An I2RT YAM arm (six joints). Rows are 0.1 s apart.
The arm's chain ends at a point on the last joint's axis. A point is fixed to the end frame.
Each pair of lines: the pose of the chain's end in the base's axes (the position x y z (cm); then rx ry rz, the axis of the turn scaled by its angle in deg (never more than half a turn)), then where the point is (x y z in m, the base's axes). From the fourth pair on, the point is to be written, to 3 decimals.
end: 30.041 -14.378 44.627 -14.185 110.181 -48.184
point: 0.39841 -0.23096 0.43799
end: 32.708 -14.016 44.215 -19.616 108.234 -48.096
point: 0.43092 -0.22058 0.43735
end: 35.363 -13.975 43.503 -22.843 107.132 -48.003
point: 0.46068 -0.21593 0.43190
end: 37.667 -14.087 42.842 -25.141 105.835 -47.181
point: 0.487 -0.213 0.427
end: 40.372 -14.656 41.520 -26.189 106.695 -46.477
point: 0.514 -0.217 0.411
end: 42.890 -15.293 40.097 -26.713 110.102 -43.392
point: 0.540 -0.222 0.388
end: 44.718 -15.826 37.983 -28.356 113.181 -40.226
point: 0.559 -0.224 0.358
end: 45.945 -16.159 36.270 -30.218 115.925 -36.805
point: 0.572 -0.223 0.333
